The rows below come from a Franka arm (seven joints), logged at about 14 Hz.
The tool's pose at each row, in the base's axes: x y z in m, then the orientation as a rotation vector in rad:
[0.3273, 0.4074, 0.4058, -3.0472, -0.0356, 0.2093]
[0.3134, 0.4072, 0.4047, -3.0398, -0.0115, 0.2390]
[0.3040, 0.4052, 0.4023, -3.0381, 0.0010, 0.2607]
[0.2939, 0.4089, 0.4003, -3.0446, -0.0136, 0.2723]
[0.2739, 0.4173, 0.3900, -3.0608, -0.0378, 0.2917]
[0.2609, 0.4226, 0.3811, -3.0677, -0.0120, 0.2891]
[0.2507, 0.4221, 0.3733, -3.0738, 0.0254, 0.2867]
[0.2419, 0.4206, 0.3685, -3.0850, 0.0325, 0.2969]
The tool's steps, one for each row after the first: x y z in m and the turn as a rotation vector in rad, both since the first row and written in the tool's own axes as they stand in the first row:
[-0.0136, 0.0001, 0.0030, 0.0067, -0.0190, 0.0162]
[-0.0227, 0.0021, 0.0065, 0.0075, -0.0329, 0.0249]
[-0.0323, -0.0016, 0.0101, -0.0006, -0.0406, 0.0163]
[-0.0505, -0.0094, 0.0238, -0.0196, -0.0531, 0.0024]
[-0.0620, -0.0141, 0.0348, -0.0248, -0.0503, 0.0194]
[-0.0710, -0.0131, 0.0439, -0.0291, -0.0474, 0.0439]
[-0.0791, -0.0113, 0.0497, -0.0409, -0.0533, 0.0495]

